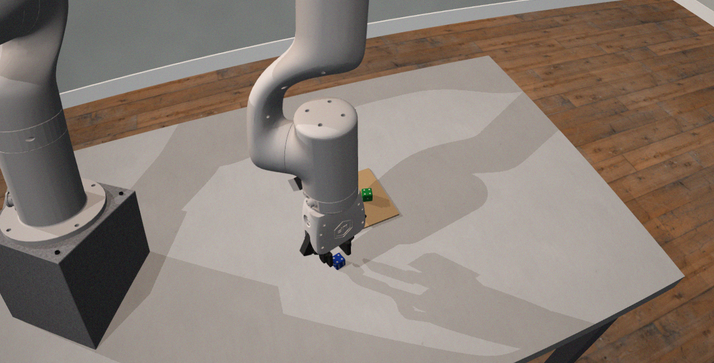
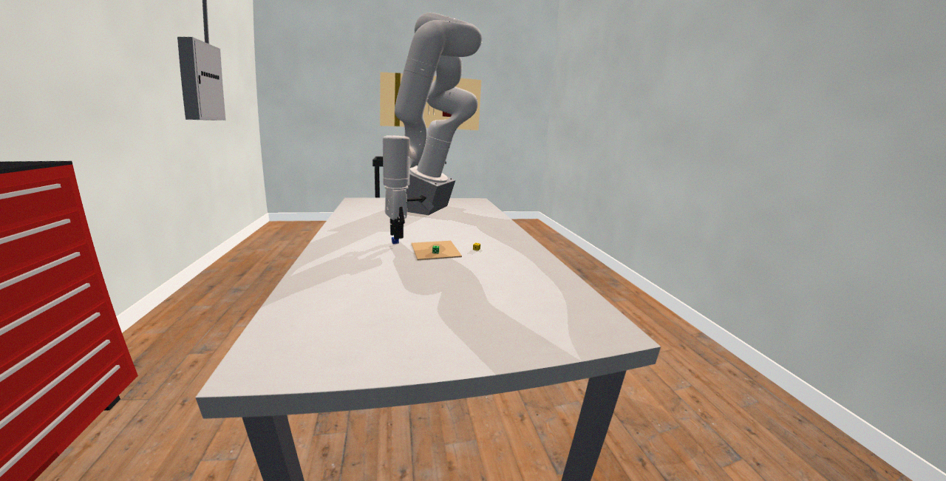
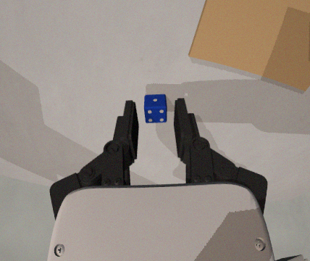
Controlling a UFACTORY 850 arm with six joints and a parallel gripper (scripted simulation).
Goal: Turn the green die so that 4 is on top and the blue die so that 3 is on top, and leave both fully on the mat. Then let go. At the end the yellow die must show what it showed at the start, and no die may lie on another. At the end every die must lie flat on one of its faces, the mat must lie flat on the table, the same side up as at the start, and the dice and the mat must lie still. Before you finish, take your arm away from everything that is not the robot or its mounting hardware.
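Now: the blue die 1 cm to the right of my hand and 3 cm below it. Also, from my hand: tan mat (6 cm ahead, 13 cm to the left, 4 cm below); yellow die (5 cm ahead, 27 cm to the left, 3 cm below); green die (9 cm ahead, 13 cm to the left, 3 cm below).
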